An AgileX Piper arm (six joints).
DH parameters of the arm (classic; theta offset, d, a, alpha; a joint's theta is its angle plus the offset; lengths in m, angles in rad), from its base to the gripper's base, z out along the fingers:
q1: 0 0.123 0 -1.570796
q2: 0.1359 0 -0.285 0
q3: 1.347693 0 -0.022 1.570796
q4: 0 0.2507 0 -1.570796
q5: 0 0 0 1.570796
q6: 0 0.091 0 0
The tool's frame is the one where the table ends.
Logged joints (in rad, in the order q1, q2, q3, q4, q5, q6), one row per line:
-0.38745 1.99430 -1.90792 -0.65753 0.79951 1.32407
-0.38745 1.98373 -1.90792 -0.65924 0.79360 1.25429
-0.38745 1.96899 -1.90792 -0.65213 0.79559 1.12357
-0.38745 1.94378 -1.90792 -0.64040 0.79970 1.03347
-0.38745 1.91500 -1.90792 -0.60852 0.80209 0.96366
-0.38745 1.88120 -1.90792 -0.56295 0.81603 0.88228
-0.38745 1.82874 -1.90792 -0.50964 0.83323 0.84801
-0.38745 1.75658 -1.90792 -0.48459 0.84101 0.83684
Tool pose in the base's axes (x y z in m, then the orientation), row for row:
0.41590 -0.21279 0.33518 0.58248 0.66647 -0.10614 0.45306
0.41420 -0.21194 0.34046 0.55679 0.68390 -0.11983 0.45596
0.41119 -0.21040 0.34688 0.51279 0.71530 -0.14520 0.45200
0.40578 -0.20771 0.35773 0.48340 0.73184 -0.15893 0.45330
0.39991 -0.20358 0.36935 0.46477 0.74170 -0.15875 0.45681
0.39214 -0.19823 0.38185 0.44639 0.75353 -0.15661 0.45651
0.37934 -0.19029 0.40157 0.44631 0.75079 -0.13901 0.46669
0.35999 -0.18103 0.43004 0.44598 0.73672 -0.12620 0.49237
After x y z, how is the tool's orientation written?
As a quaternion, x y z w.
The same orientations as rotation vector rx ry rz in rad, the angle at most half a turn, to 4 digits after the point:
1.4382 1.6456 -0.2621
1.3730 1.6865 -0.2955
1.2668 1.7670 -0.3587
1.1935 1.8068 -0.3924
1.1457 1.8283 -0.3913
1.1005 1.8577 -0.3861
1.0953 1.8426 -0.3412
1.0822 1.7876 -0.3062

